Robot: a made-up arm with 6 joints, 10 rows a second.
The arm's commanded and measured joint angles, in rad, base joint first. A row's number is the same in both.
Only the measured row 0 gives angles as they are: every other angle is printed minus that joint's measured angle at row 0.
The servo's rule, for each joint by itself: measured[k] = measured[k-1] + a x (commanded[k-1-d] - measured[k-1]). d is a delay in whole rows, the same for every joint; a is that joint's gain. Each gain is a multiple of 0.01, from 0.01 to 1. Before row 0 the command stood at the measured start. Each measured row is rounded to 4 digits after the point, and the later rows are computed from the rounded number. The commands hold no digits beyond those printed.
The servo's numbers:
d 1
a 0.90 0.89 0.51 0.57 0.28 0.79
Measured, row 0:
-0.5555, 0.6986, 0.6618, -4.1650, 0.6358, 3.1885
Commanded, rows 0 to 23:
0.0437, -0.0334, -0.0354, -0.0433, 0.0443, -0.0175
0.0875, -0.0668, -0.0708, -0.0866, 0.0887, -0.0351
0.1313, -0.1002, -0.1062, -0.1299, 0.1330, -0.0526
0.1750, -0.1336, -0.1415, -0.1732, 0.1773, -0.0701
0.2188, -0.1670, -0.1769, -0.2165, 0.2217, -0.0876
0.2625, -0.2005, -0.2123, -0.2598, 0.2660, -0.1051
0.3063, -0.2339, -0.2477, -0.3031, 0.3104, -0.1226
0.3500, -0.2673, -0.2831, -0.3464, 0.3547, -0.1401
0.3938, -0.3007, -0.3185, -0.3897, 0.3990, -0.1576
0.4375, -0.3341, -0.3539, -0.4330, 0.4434, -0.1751
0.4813, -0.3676, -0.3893, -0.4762, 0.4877, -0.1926
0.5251, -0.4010, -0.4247, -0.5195, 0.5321, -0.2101
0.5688, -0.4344, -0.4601, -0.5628, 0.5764, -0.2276
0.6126, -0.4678, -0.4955, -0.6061, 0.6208, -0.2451
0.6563, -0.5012, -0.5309, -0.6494, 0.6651, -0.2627
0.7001, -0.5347, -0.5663, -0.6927, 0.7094, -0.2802
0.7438, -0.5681, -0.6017, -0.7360, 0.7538, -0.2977
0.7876, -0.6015, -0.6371, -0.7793, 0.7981, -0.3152
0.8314, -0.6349, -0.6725, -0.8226, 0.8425, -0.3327
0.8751, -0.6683, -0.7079, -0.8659, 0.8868, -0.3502
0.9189, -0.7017, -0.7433, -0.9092, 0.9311, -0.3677
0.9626, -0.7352, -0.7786, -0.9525, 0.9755, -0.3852
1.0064, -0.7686, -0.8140, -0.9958, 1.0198, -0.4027
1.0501, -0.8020, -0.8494, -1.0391, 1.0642, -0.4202
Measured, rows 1 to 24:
0.0000, 0.0000, 0.0000, 0.0000, 0.0000, 0.0000
0.0393, -0.0297, -0.0181, -0.0247, 0.0124, -0.0138
0.0827, -0.0627, -0.0450, -0.0600, 0.0338, -0.0306
0.1264, -0.0961, -0.0762, -0.0998, 0.0616, -0.0480
0.1701, -0.1295, -0.1095, -0.1416, 0.0940, -0.0655
0.2139, -0.1629, -0.1439, -0.1843, 0.1298, -0.0830
0.2576, -0.1964, -0.1788, -0.2273, 0.1679, -0.1005
0.3014, -0.2298, -0.2139, -0.2705, 0.2078, -0.1180
0.3451, -0.2632, -0.2492, -0.3138, 0.2489, -0.1355
0.3889, -0.2966, -0.2845, -0.3571, 0.2909, -0.1530
0.4326, -0.3300, -0.3199, -0.4004, 0.3336, -0.1705
0.4764, -0.3635, -0.3553, -0.4436, 0.3767, -0.1880
0.5202, -0.3969, -0.3907, -0.4869, 0.4202, -0.2055
0.5639, -0.4303, -0.4261, -0.5302, 0.4639, -0.2230
0.6077, -0.4637, -0.4615, -0.5735, 0.5078, -0.2405
0.6514, -0.4971, -0.4969, -0.6168, 0.5518, -0.2580
0.6952, -0.5306, -0.5323, -0.6601, 0.5959, -0.2755
0.7389, -0.5640, -0.5677, -0.7034, 0.6401, -0.2930
0.7827, -0.5974, -0.6031, -0.7467, 0.6843, -0.3105
0.8265, -0.6308, -0.6385, -0.7900, 0.7286, -0.3280
0.8702, -0.6642, -0.6739, -0.8333, 0.7729, -0.3455
0.9140, -0.6976, -0.7093, -0.8766, 0.8172, -0.3630
0.9577, -0.7311, -0.7446, -0.9199, 0.8615, -0.3805
1.0015, -0.7645, -0.7800, -0.9632, 0.9058, -0.3980

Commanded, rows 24 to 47:
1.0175, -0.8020, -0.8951, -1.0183, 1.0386, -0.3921
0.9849, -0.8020, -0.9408, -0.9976, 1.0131, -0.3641
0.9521, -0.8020, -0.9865, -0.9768, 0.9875, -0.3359
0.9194, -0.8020, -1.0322, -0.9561, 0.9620, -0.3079
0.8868, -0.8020, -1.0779, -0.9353, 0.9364, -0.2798
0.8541, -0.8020, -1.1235, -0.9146, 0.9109, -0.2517
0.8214, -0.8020, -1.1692, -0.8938, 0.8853, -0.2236
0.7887, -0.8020, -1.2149, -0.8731, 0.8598, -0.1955
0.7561, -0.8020, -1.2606, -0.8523, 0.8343, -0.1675
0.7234, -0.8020, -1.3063, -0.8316, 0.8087, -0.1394
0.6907, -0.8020, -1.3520, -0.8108, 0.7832, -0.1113
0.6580, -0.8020, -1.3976, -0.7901, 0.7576, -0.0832
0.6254, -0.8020, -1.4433, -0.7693, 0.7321, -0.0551
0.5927, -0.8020, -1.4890, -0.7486, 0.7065, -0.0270
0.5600, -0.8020, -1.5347, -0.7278, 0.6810, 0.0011
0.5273, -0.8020, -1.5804, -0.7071, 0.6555, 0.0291
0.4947, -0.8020, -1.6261, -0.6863, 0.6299, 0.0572
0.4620, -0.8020, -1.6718, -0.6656, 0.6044, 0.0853
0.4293, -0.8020, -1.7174, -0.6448, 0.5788, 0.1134
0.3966, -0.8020, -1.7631, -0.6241, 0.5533, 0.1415
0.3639, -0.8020, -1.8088, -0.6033, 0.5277, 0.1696
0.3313, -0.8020, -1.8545, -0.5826, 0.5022, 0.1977
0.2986, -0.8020, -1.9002, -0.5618, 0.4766, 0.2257
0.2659, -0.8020, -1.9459, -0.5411, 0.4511, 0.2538
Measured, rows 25 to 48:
1.0452, -0.7979, -0.8154, -1.0065, 0.9502, -0.4155
1.0203, -0.8015, -0.8560, -1.0132, 0.9750, -0.3970
0.9884, -0.8019, -0.8992, -1.0043, 0.9857, -0.3710
0.9557, -0.8020, -0.9437, -0.9886, 0.9862, -0.3433
0.9230, -0.8020, -0.9888, -0.9701, 0.9794, -0.3153
0.8904, -0.8020, -1.0342, -0.9503, 0.9674, -0.2873
0.8577, -0.8020, -1.0797, -0.9300, 0.9516, -0.2592
0.8250, -0.8020, -1.1253, -0.9094, 0.9330, -0.2311
0.7923, -0.8020, -1.1710, -0.8887, 0.9125, -0.2030
0.7597, -0.8020, -1.2167, -0.8680, 0.8906, -0.1750
0.7270, -0.8020, -1.2624, -0.8473, 0.8677, -0.1469
0.6943, -0.8020, -1.3081, -0.8265, 0.8440, -0.1188
0.6616, -0.8020, -1.3537, -0.8058, 0.8198, -0.0907
0.6290, -0.8020, -1.3994, -0.7850, 0.7952, -0.0626
0.5963, -0.8020, -1.4451, -0.7643, 0.7704, -0.0345
0.5636, -0.8020, -1.4908, -0.7435, 0.7454, -0.0064
0.5309, -0.8020, -1.5365, -0.7228, 0.7202, 0.0216
0.4983, -0.8020, -1.5822, -0.7020, 0.6949, 0.0497
0.4656, -0.8020, -1.6279, -0.6813, 0.6696, 0.0778
0.4329, -0.8020, -1.6735, -0.6605, 0.6442, 0.1059
0.4002, -0.8020, -1.7192, -0.6398, 0.6187, 0.1340
0.3675, -0.8020, -1.7649, -0.6190, 0.5932, 0.1621
0.3349, -0.8020, -1.8106, -0.5983, 0.5677, 0.1902
0.3022, -0.8020, -1.8563, -0.5775, 0.5422, 0.2182

